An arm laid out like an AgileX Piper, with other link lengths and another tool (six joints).
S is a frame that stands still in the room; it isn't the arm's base.
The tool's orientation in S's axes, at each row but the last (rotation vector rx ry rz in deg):
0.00 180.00 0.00
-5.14 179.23 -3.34
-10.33 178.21 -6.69
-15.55 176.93 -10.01
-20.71 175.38 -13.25
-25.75 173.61 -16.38
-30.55 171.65 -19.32
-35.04 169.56 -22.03
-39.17 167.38 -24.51
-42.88 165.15 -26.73
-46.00 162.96 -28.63
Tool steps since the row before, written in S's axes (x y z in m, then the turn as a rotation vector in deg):
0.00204 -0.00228 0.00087 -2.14 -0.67 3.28
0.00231 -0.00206 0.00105 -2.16 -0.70 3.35
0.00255 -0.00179 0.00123 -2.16 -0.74 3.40
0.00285 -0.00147 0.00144 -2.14 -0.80 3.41
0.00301 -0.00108 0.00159 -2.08 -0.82 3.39
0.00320 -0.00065 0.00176 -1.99 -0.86 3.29
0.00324 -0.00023 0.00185 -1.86 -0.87 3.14
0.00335 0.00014 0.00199 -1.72 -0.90 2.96
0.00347 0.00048 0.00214 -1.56 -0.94 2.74
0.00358 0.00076 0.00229 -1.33 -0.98 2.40
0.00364 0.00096 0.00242 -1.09 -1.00 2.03
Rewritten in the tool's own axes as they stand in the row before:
-0.00204 -0.00228 -0.00087 2.14 -0.67 -3.28
-0.00220 -0.00223 -0.00094 2.16 -0.70 -3.35
-0.00235 -0.00216 -0.00102 2.16 -0.74 -3.40
-0.00258 -0.00209 -0.00114 2.16 -0.81 -3.40
-0.00272 -0.00197 -0.00121 2.10 -0.84 -3.37
-0.00293 -0.00185 -0.00132 2.03 -0.88 -3.26
-0.00303 -0.00171 -0.00138 1.92 -0.90 -3.10
-0.00320 -0.00166 -0.00147 1.81 -0.93 -2.90
-0.00340 -0.00167 -0.00157 1.70 -0.97 -2.65
-0.00359 -0.00174 -0.00165 1.53 -0.99 -2.27
-0.00371 -0.00184 -0.00171 1.36 -0.99 -1.87

